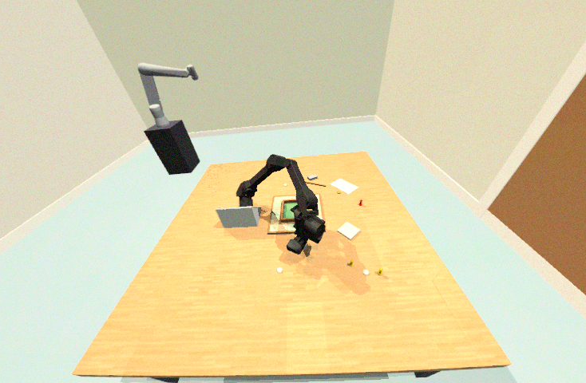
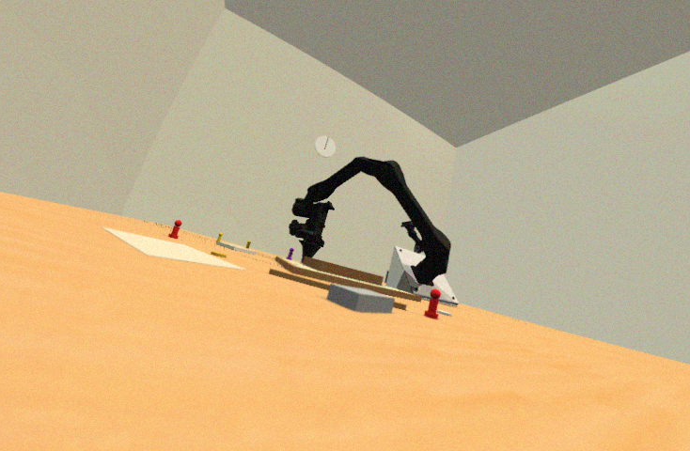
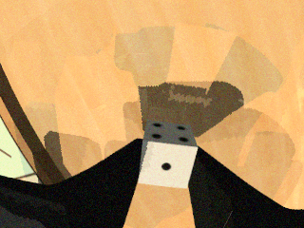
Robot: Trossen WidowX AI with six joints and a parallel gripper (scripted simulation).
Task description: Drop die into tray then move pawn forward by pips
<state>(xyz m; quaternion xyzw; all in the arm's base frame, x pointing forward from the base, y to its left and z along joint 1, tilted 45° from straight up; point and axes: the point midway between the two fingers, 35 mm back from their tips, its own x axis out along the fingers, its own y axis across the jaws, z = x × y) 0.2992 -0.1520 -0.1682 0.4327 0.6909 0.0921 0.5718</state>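
The purple pawn lies 80 mm ahead of my gripper tip, 110 mm to the left of it and 20 mm above it. The rest, counted from my gripper tip: white block 220 mm ahead, 70 mm to the left; white die right at my gripper tip; green dice tray 30 mm behind, 220 mm to the left.
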